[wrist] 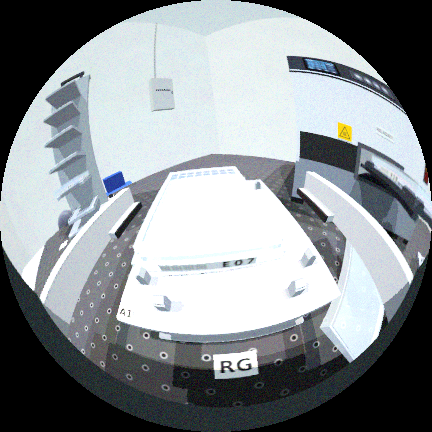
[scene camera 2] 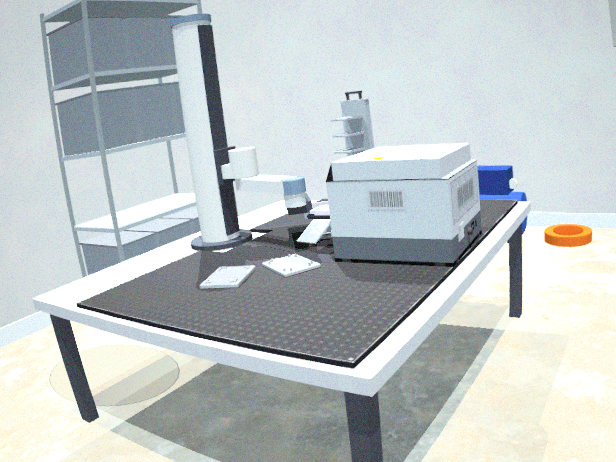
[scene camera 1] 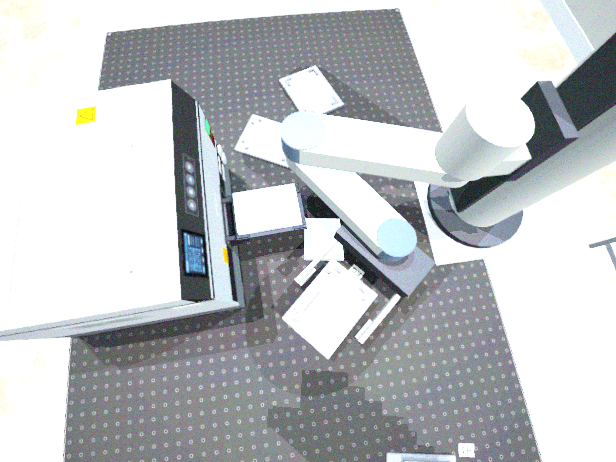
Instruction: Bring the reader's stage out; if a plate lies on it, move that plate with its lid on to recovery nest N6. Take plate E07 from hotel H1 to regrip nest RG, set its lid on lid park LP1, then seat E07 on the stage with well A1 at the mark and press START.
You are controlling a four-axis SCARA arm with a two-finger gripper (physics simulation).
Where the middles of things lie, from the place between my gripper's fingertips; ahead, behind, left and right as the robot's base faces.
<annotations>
I see my gripper 45 cm to the left of the white LP1 pad (scene camera 1: 261, 139), 7 cm short of it and 7 cm above it. Also, from my hand: white nest plate labelled N6 (scene camera 1: 309, 91): 59 cm to the right, 7 cm below, 6 cm behind.
</annotations>
